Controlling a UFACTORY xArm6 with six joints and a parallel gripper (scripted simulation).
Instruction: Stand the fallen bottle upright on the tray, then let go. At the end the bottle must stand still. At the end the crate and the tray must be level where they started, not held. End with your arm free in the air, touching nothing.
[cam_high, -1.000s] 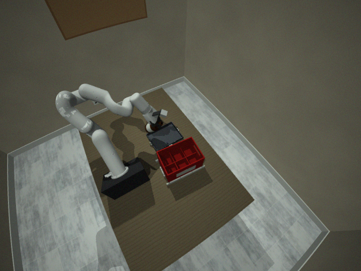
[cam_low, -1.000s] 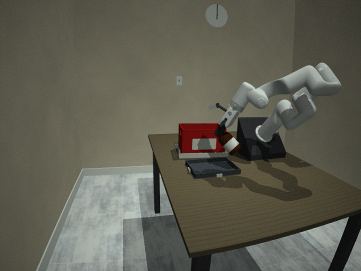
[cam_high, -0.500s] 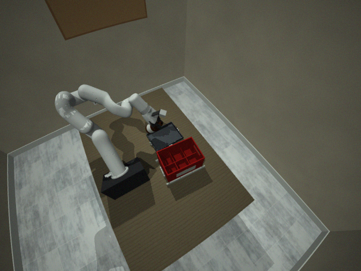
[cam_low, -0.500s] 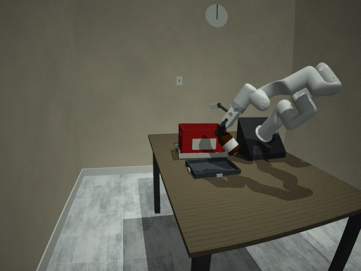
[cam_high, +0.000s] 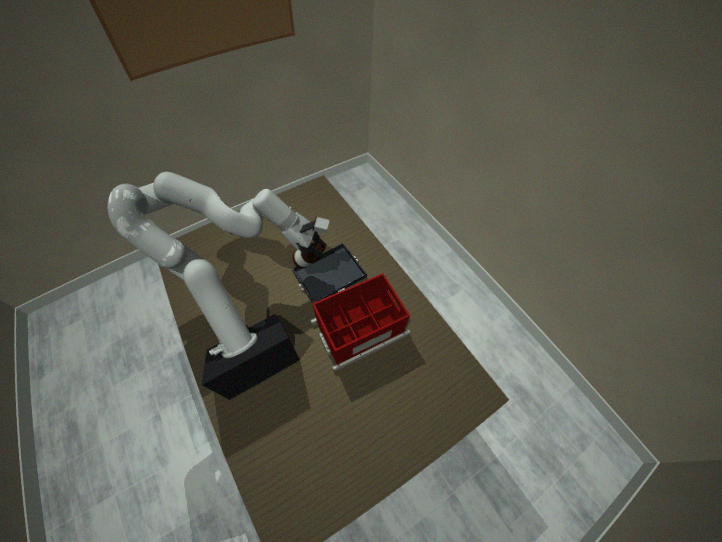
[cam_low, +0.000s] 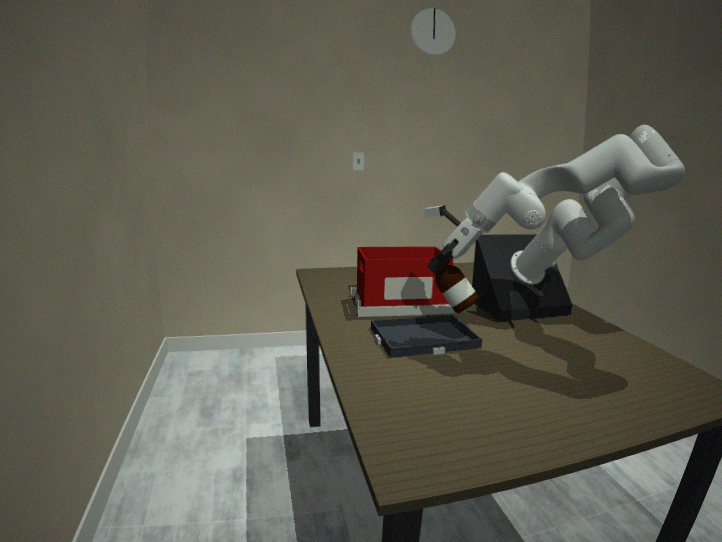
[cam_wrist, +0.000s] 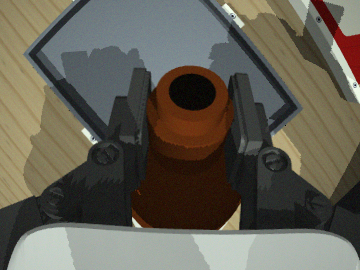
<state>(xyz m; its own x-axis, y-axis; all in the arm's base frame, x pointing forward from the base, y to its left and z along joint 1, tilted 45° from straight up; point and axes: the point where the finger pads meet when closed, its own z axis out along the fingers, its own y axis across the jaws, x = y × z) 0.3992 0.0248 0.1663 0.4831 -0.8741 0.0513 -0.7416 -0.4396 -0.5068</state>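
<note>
The brown bottle is 2 cm behind my hand, 3 cm to the left of it and 4 cm below it. Round my hand: dark grey tray 3 cm ahead, 19 cm below; then red crate 2 cm behind, 27 cm to the right, 12 cm below.
</note>
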